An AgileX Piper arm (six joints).
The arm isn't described. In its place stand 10 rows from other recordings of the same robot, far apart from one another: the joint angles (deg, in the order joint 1, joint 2, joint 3, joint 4, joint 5, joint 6), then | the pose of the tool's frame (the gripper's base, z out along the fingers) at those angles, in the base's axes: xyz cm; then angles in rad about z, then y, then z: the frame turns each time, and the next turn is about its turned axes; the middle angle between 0 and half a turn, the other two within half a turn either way.
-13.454 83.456 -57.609 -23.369 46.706 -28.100 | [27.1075 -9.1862 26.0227 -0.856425 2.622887 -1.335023]
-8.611 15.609 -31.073 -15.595 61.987 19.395 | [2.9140 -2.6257 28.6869 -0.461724 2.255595 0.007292]
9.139 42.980 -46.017 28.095 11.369 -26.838 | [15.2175 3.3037 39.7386 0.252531 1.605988 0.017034]
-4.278 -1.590 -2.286 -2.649 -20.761 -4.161 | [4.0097 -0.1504 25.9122 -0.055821 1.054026 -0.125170]
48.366 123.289 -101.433 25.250 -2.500 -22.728 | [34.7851 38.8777 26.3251 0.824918 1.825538 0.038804]
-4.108 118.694 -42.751 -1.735 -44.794 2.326 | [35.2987 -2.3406 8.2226 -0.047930 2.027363 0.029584]
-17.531 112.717 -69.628 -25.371 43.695 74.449 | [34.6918 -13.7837 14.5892 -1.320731 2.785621 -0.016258]
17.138 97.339 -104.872 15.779 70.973 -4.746 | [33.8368 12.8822 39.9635 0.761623 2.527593 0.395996]
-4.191 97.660 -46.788 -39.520 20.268 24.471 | [30.5959 -4.2534 15.4836 -0.518937 2.604949 -0.621184]
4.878 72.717 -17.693 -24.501 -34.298 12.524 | [21.2374 3.9468 19.8447 0.332937 1.879364 -0.064817]
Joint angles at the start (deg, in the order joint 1, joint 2, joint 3, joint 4, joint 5, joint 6):
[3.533, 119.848, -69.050, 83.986, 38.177, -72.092]
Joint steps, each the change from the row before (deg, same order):
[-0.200, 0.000, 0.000, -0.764, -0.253, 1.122]
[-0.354, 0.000, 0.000, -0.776, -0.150, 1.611]
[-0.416, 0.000, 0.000, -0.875, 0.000, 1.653]
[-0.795, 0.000, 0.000, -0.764, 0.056, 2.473]
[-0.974, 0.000, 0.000, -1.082, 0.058, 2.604]
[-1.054, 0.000, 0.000, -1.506, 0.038, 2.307]
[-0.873, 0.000, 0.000, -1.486, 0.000, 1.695]
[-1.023, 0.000, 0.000, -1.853, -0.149, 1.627]
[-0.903, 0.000, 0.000, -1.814, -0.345, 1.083]
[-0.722, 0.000, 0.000, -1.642, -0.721, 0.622]
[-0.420, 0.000, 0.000, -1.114, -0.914, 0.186]
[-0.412, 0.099, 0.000, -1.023, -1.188, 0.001]
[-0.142, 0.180, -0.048, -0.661, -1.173, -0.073]
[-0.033, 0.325, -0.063, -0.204, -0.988, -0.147]
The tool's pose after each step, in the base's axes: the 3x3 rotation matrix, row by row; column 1 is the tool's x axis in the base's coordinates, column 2 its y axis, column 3 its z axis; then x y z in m. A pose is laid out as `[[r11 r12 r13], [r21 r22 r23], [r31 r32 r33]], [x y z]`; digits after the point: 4 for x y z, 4 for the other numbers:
[[-0.8414 -0.2809 0.4616], [0.0951 0.7639 0.6382], [-0.5319 0.5809 -0.6161]], [0.4060 0.0793 0.1282]
[[-0.8487 -0.2590 0.4611], [0.1092 0.7672 0.6320], [-0.5175 0.5868 -0.6228]], [0.4061 0.0765 0.1276]
[[-0.8560 -0.2376 0.4591], [0.1228 0.7692 0.6271], [-0.5021 0.5932 -0.6293]], [0.4060 0.0734 0.1270]
[[-0.8648 -0.1977 0.4615], [0.1550 0.7692 0.6200], [-0.4775 0.6077 -0.6346]], [0.4064 0.0677 0.1265]
[[-0.8724 -0.1562 0.4632], [0.1865 0.7695 0.6107], [-0.4519 0.6192 -0.6422]], [0.4067 0.0606 0.1258]
[[-0.8782 -0.1216 0.4627], [0.2089 0.7725 0.5996], [-0.4303 0.6232 -0.6530]], [0.4067 0.0529 0.1249]
[[-0.8822 -0.0980 0.4605], [0.2212 0.7771 0.5892], [-0.4156 0.6217 -0.6639]], [0.4065 0.0464 0.1239]
[[-0.8855 -0.0757 0.4584], [0.2303 0.7854 0.5745], [-0.4035 0.6143 -0.6781]], [0.4061 0.0386 0.1226]
[[-0.8873 -0.0615 0.4571], [0.2321 0.7968 0.5579], [-0.3985 0.6011 -0.6927]], [0.4057 0.0313 0.1212]
[[-0.8870 -0.0528 0.4588], [0.2297 0.8113 0.5376], [-0.4006 0.5822 -0.7075]], [0.4056 0.0249 0.1199]
[[-0.8848 -0.0488 0.4634], [0.2259 0.8249 0.5182], [-0.4075 0.5632 -0.7189]], [0.4058 0.0204 0.1189]
[[-0.8817 -0.0440 0.4698], [0.2219 0.8400 0.4951], [-0.4165 0.5407 -0.7309]], [0.4063 0.0157 0.1171]
[[-0.8786 -0.0405 0.4759], [0.2181 0.8524 0.4753], [-0.4249 0.5214 -0.7400]], [0.4071 0.0130 0.1153]
[[-0.8763 -0.0353 0.4805], [0.2179 0.8605 0.4604], [-0.4298 0.5081 -0.7464]], [0.4080 0.0114 0.1129]

